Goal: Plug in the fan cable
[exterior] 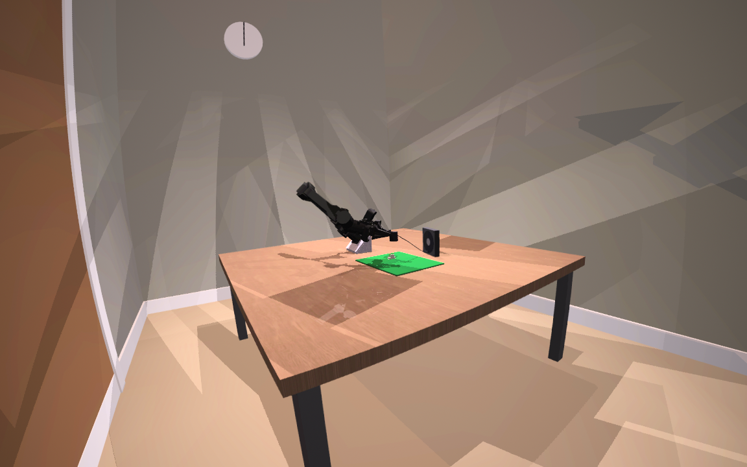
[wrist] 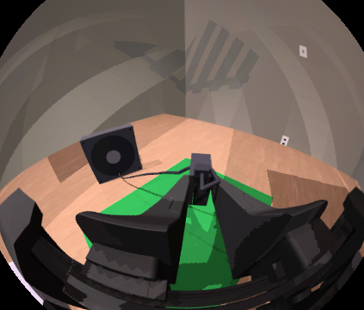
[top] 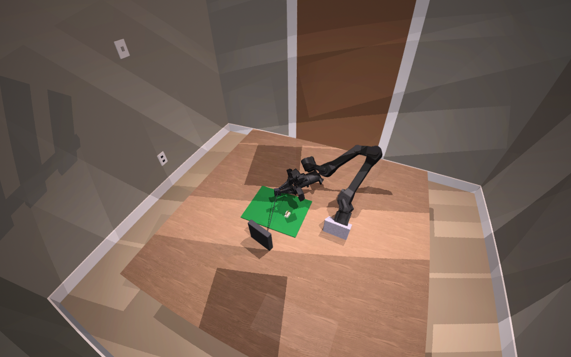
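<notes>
My gripper tip is 140 mm above the green board and 30 mm to the right of it. Round my gripper tip: black fan: 220 mm to the left, 60 mm below, 20 mm behind; then black plug: 10 mm below, 10 mm ahead.
</notes>
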